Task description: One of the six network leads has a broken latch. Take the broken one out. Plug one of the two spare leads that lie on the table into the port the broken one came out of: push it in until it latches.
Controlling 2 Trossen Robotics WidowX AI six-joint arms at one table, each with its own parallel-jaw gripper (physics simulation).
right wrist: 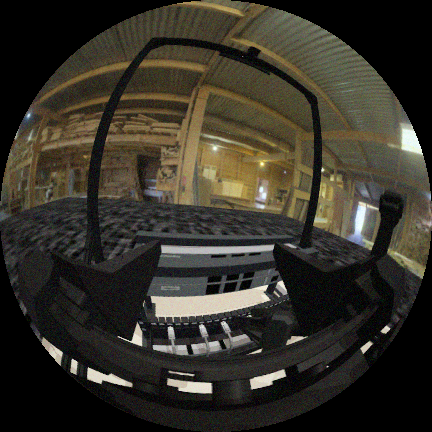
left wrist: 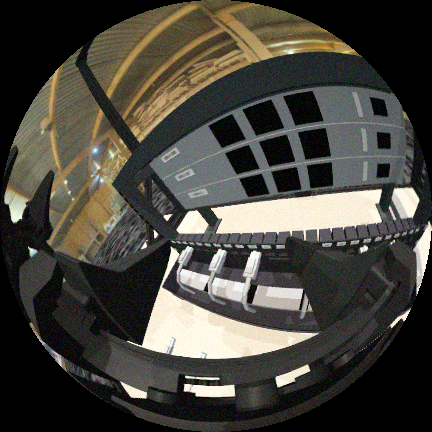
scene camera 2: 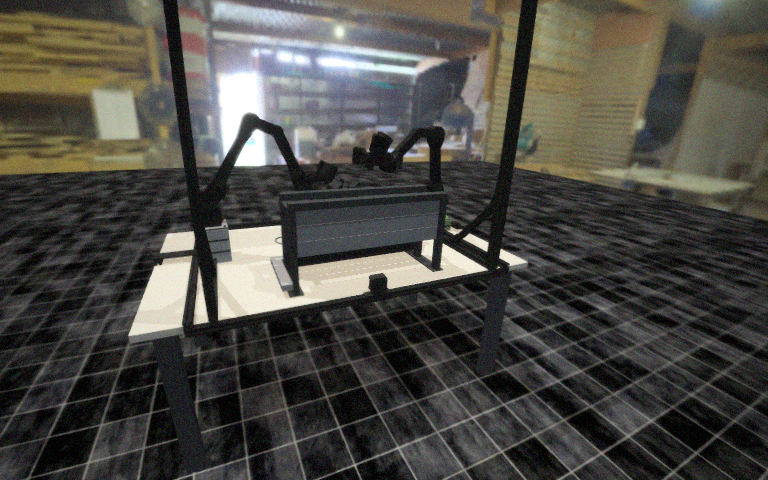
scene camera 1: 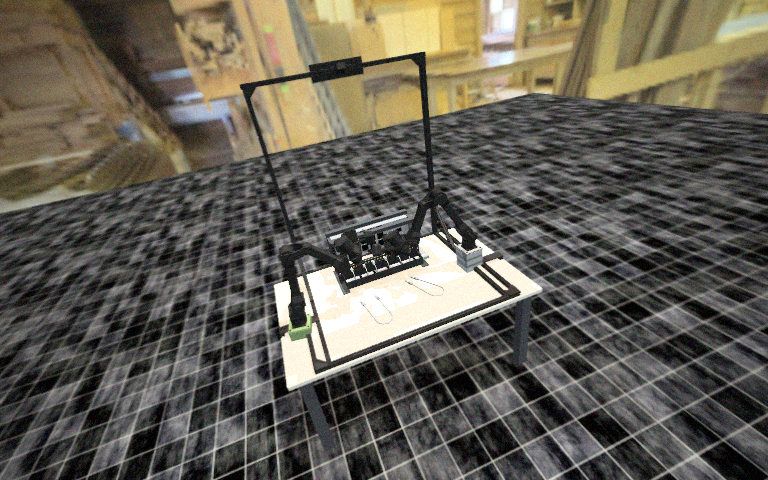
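Pixels of known places: left gripper, between the fingertips: [right wrist: 242,313] [left wrist: 229,244]; right gripper, between the fingertips: [right wrist: 218,248] [scene camera 2: 381,158]; left arm's base, origin of its link: [scene camera 2: 210,224] [scene camera 1: 469,246]; right arm's base, origin of its link: [scene camera 1: 299,322].
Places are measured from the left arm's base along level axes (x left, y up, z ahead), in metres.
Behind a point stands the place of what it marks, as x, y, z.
Observation:
Several network leads with white plugs, such as one lead [left wrist: 252,265] @[-0.212, -0.027, 0.469] and another [left wrist: 217,261] @[-0.216, -0.030, 0.522], stand in the dark port strip [left wrist: 270,239] @[-0.247, -0.025, 0.451] below the rack. More plugs, such as one at the left [right wrist: 171,332] @[-0.220, -0.027, 0.595], show in the right wrist view. I cannot tell which latch is broken. Two spare leads [scene camera 1: 385,323] @[0.166, -0.117, 0.576] [scene camera 1: 441,292] @[0.126, -0.115, 0.253] lie looped on the table. Two plug ends [left wrist: 171,345] @[-0.034, -0.116, 0.613] [left wrist: 203,356] @[-0.054, -0.115, 0.535] on the table show in the left wrist view. My left gripper [left wrist: 229,244] @[-0.197, 0.042, 0.460] is open and empty, above and in front of the leads. My right gripper [right wrist: 218,248] @[-0.148, 0.219, 0.559] is open and empty, higher up before the rack.
A grey rack [scene camera 1: 368,222] @[-0.356, 0.136, 0.417] [scene camera 2: 368,226] @[-0.369, 0.055, 0.405] [left wrist: 280,75] stands behind the port strip. A grey box [scene camera 1: 469,258] @[0.050, -0.034, 0.033] [scene camera 2: 219,243] @[-0.050, -0.053, 0.017] is at the right in scene camera 1, a green box [scene camera 1: 300,329] @[0.046, -0.067, 0.939] at the left. A black gantry [scene camera 1: 425,118] @[-0.408, 0.604, -0.021] rises over the table. The two grippers are close together.

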